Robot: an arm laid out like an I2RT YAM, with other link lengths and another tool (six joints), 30 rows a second.
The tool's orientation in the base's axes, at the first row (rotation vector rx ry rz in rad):
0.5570 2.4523 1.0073
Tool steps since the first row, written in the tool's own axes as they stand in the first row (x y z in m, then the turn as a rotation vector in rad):
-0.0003 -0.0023 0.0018 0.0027 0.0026 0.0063
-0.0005 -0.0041 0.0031 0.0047 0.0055 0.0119
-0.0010 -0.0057 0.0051 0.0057 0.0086 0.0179
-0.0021 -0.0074 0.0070 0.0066 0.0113 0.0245
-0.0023 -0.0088 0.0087 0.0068 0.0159 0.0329
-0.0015 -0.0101 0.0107 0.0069 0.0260 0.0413
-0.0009 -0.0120 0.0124 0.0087 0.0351 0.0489
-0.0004 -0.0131 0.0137 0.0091 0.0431 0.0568
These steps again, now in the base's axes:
0.0007 -0.0007 -0.0028 0.0016 0.0066 -0.0028
0.0012 -0.0012 -0.0049 0.0035 0.0126 -0.0048
0.0024 -0.0014 -0.0072 0.0064 0.0185 -0.0066
0.0039 -0.0020 -0.0094 0.0097 0.0244 -0.0091
0.0047 -0.0021 -0.0115 0.0148 0.0322 -0.0112
0.0049 -0.0014 -0.0139 0.0212 0.0435 -0.0093
0.0049 -0.0014 -0.0165 0.0255 0.0546 -0.0080
0.0049 -0.0012 -0.0183 0.0309 0.0645 -0.0073

